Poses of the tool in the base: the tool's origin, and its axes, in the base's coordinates. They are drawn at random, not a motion.
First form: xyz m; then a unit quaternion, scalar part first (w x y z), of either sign.
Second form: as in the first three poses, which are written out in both.
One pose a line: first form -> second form
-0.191 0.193 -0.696 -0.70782 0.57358 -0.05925 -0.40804 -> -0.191 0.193 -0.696 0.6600 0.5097 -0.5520 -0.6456 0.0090 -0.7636
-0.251 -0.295 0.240 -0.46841 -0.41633 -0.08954 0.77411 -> -0.251 -0.295 0.240 -0.2145 -0.6506 -0.7285 0.7998 -0.5452 0.2514
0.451 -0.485 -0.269 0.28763 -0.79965 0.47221 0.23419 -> 0.451 -0.485 -0.269 0.4443 -0.6205 -0.6462 -0.8899 -0.3886 -0.2388
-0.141 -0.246 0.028 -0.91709 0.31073 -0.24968 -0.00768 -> -0.141 -0.246 0.028 0.8752 -0.1411 -0.4627 -0.1693 0.8068 -0.5661
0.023 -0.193 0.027 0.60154 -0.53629 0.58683 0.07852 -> 0.023 -0.193 0.027 0.2989 -0.5350 -0.7902 -0.7239 0.4125 -0.5530
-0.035 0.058 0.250 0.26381 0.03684 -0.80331 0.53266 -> -0.035 0.058 0.250 -0.8581 0.2219 0.4631 -0.3402 0.4298 -0.8364
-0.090 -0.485 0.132 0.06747 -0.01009 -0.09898 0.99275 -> -0.090 -0.485 0.132 -0.9907 0.1360 -0.0067 -0.1320 -0.9713 -0.1979
